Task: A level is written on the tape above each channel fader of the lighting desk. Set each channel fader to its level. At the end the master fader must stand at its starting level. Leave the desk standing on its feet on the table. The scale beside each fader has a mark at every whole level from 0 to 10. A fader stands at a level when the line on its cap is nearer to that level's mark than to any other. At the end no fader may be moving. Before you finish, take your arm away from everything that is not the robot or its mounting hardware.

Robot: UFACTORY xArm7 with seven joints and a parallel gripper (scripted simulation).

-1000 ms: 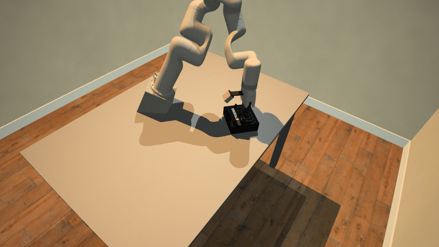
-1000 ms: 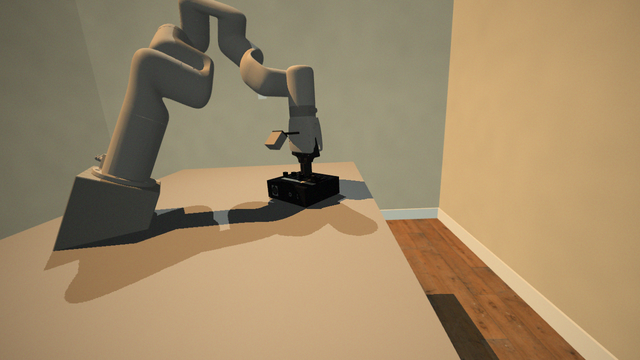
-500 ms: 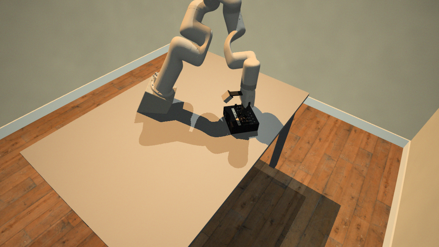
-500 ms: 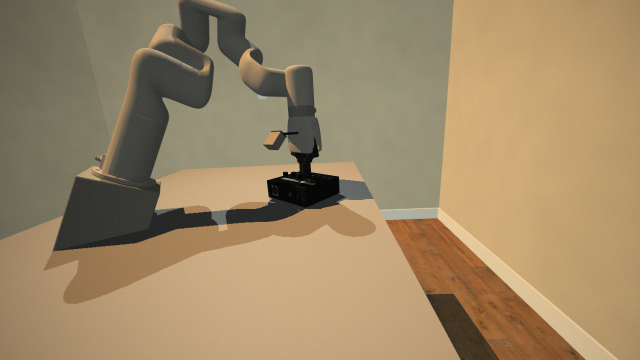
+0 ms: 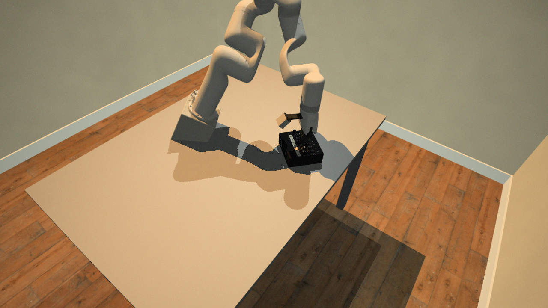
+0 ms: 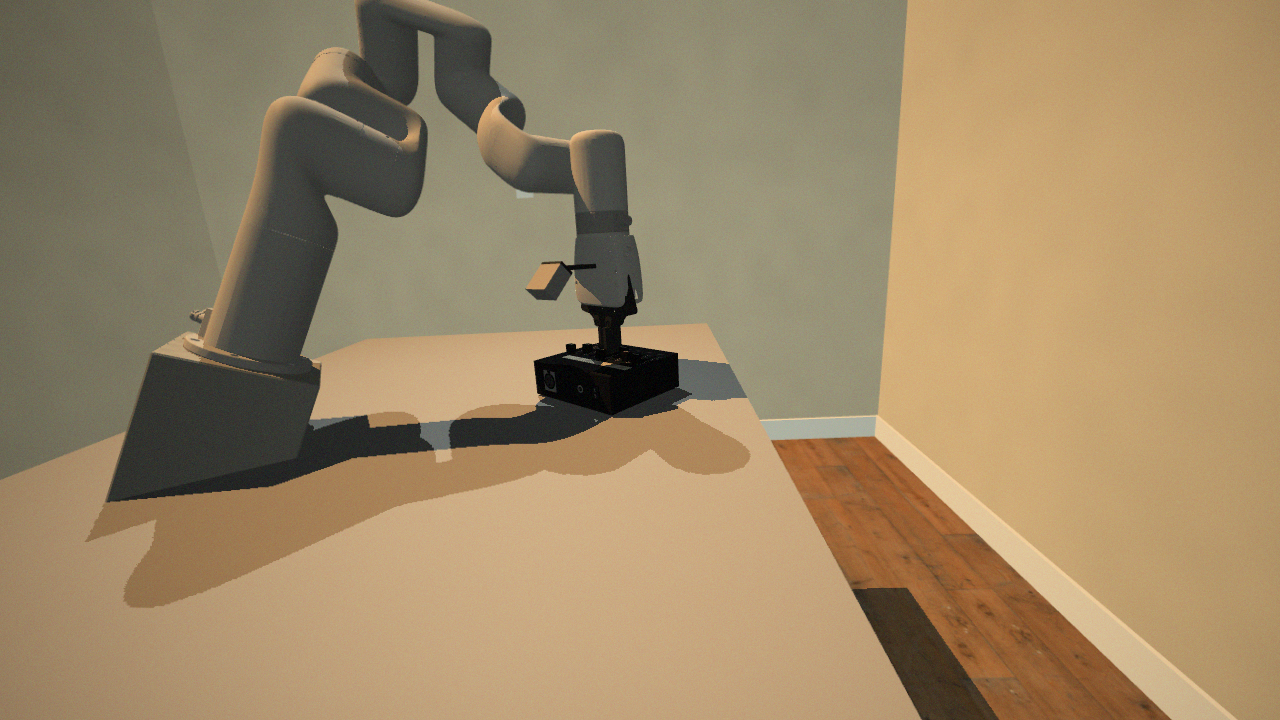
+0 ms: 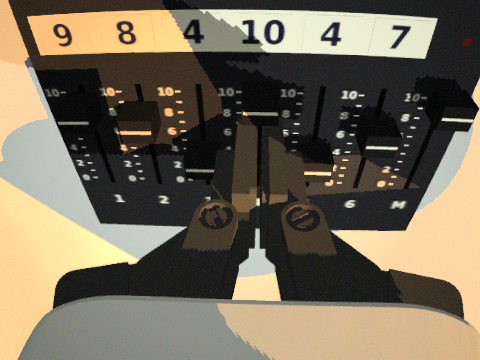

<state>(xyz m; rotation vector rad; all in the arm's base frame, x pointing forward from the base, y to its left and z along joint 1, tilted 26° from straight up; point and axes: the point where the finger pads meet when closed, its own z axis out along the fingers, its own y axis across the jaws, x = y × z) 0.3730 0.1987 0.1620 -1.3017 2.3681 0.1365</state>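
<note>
Right now the channel 4 fader cap is 1 cm behind my hand, 2 cm to the right of it and 1 cm below it. Round my hand: channel 6 fader cap: 4 cm behind, 1 cm to the left, 1 cm below; then channel 5 fader cap: 2 cm behind, 2 cm to the left, 1 cm below; then channel 3 fader cap: 2 cm ahead, 1 cm to the right, 1 cm below.
</note>
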